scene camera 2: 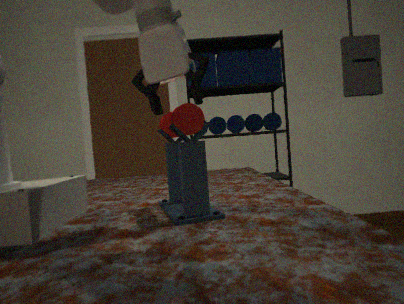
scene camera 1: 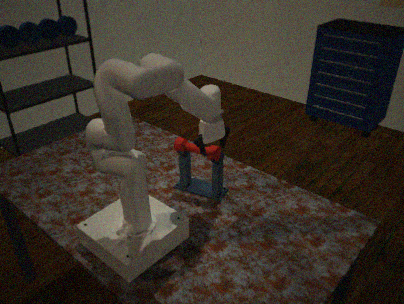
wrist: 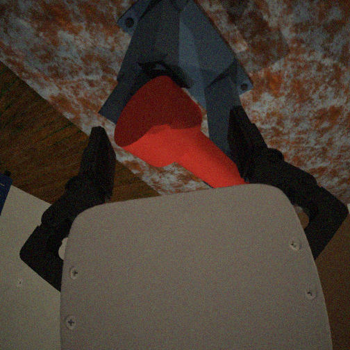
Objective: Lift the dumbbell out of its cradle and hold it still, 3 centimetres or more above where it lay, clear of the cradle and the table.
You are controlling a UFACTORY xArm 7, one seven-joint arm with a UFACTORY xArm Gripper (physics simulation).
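Frame: origin at the arm's base, x left, y back, z up, level; millimetres.
Where they show: gripper, fingertip midpoint: [scene camera 2: 178, 109] [scene camera 1: 213, 150]; arm's base, link origin: [scene camera 1: 139, 225].
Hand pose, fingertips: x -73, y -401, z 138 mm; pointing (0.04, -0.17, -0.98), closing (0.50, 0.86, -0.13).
Observation:
Things, the pixels of their top centre, and the offset from my fingertips. Level surfaces: height alone.
- red dumbbell, top centre: [scene camera 2: 178, 108] [scene camera 1: 197, 142] dx +84, dy -9, dz +11 mm
- blue-grey cradle, top centre: [scene camera 2: 181, 125] [scene camera 1: 201, 151] dx +66, dy -11, dz -31 mm
- mottled table, surface height: dz -224 mm
The red dumbbell [scene camera 1: 192, 148] [scene camera 2: 189, 119] [wrist: 165, 112] lies in the forked tops of the two posts of the blue-grey cradle [scene camera 1: 217, 175] [scene camera 2: 194, 175] [wrist: 200, 62]. My gripper [scene camera 1: 213, 145] [scene camera 2: 177, 104] [wrist: 168, 130] is open and empty, tilted a little in scene camera 2, with its fingertips slightly above the dumbbell, toward the end nearer that camera. In the wrist view one head shows between the spread fingers, and the handle runs to the lower right, close by the right finger. The other head is hidden behind the gripper body there.
The cradle stands on the mottled table [scene camera 1: 280, 225] [scene camera 2: 280, 240] [wrist: 310, 40]. The arm's white base [scene camera 1: 105, 220] [scene camera 2: 45, 200] stands beside it. A dark shelf rack [scene camera 1: 91, 47] [scene camera 2: 287, 150] and a blue drawer cabinet [scene camera 1: 345, 75] stand beyond the table.

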